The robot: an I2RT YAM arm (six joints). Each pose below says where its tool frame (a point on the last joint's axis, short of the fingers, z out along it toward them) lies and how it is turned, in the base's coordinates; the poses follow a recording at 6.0 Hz.
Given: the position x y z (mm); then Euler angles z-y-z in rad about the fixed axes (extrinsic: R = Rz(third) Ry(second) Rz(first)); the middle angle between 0 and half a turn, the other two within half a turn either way.
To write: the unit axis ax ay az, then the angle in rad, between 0 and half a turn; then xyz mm. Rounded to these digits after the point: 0 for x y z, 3 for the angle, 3 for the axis.
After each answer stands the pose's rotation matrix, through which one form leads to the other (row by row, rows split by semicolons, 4 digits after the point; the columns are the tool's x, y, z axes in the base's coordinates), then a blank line. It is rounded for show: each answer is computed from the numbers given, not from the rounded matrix.
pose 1, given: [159, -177, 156, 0.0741, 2.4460, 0.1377]
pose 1, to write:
[-0.032, 0.999, 0.038, 2.450, 159, -177, 156]
-0.7685 -0.0806 0.6348; -0.0318 0.9956 0.0880; -0.6391 0.0474 -0.7677

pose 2, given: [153, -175, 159, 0.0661, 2.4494, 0.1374]
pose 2, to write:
[-0.036, 0.999, 0.037, 2.453, 153, -175, 159]
-0.7700 -0.0863 0.6322; -0.0398 0.9954 0.0874; -0.6368 0.0422 -0.7698

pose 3, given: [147, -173, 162, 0.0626, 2.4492, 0.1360]
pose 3, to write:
[-0.037, 0.999, 0.036, 2.453, 147, -173, 162]
-0.7696 -0.0876 0.6325; -0.0422 0.9954 0.0866; -0.6371 0.0399 -0.7697

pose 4, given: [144, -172, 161, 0.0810, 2.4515, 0.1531]
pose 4, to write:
[-0.036, 0.998, 0.042, 2.456, 144, -172, 161]
-0.7720 -0.0903 0.6292; -0.0373 0.9946 0.0971; -0.6345 0.0515 -0.7712

